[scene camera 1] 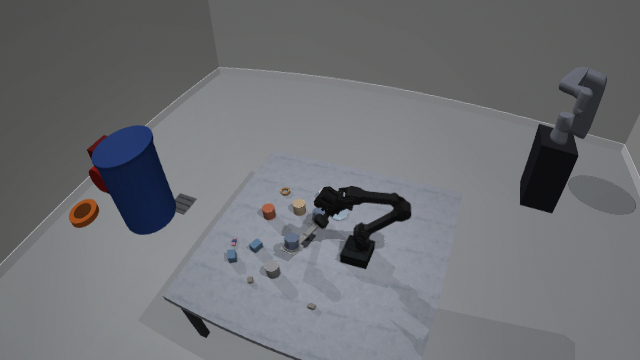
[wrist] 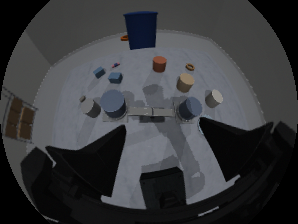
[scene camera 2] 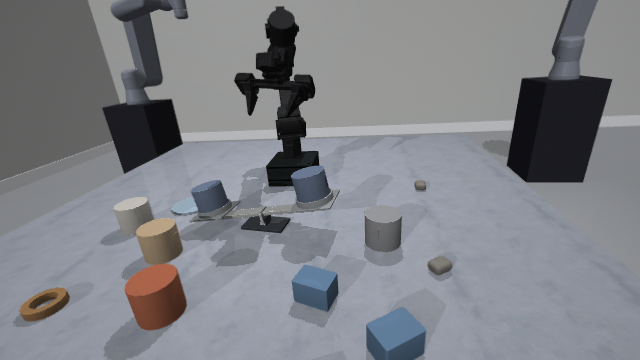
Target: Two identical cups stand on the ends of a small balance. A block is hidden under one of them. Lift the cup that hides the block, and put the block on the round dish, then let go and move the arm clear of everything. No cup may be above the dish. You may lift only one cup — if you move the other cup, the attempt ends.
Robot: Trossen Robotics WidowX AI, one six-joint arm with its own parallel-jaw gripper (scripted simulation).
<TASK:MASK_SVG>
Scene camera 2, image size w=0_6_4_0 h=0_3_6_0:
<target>my gripper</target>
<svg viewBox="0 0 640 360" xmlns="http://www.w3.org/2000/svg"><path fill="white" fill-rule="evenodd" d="M287 50L256 54L256 69L263 72L262 76L265 79L255 79L253 73L237 73L234 82L241 93L246 96L249 116L254 111L259 88L291 90L286 109L286 118L289 118L304 101L314 98L315 85L311 75L295 75L294 81L289 81L293 73L291 70L293 62L289 58Z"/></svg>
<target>blue-grey cup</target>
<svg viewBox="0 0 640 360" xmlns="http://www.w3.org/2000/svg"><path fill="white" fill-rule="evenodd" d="M220 180L200 184L191 190L200 213L217 210L229 202Z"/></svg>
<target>blue-grey cup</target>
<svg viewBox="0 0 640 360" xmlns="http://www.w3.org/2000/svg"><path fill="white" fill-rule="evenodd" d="M323 166L302 168L291 175L299 202L317 201L330 194Z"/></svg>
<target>grey cylinder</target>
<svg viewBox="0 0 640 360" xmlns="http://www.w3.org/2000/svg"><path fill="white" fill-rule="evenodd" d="M368 208L365 211L365 244L367 247L378 252L390 252L399 248L401 245L401 211L387 205L377 205Z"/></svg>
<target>cream cylinder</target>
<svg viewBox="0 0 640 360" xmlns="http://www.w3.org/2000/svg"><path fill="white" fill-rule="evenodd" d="M147 198L134 197L123 200L114 206L115 215L124 235L135 235L136 230L141 225L154 220Z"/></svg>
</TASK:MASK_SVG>
